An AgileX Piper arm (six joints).
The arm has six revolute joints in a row. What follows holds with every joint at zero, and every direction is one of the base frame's. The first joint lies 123 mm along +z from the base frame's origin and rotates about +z. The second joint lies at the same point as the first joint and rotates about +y. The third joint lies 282.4 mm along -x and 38.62 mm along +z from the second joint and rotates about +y. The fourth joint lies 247.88 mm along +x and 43.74 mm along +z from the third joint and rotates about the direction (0.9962, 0, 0.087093). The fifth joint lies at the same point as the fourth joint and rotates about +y. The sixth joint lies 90.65 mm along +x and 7.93 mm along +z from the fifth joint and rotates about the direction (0.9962, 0, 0.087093). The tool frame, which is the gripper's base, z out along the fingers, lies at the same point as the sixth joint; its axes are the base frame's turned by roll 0, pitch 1.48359 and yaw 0 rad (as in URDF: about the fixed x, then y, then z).
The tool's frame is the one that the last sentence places.
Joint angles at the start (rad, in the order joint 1, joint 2, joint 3, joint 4, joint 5, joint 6): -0.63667 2.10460 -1.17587 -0.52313 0.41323 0.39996
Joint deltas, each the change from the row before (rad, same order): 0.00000 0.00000 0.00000 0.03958 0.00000 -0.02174; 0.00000 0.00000 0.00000 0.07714 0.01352 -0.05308; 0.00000 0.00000 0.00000 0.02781 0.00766 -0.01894; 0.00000 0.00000 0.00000 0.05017 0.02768 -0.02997
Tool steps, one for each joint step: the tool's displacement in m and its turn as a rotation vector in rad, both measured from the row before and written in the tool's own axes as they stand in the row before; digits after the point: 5 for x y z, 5 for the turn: 0.00054 0.00134 -0.00001 -0.01471 0.00603 0.01451; 0.00212 0.00228 -0.00005 -0.02487 0.02352 0.01736; 0.00099 0.00079 -0.00001 -0.00866 0.01088 0.00633; 0.00297 0.00119 -0.00006 -0.01288 0.03275 0.01525
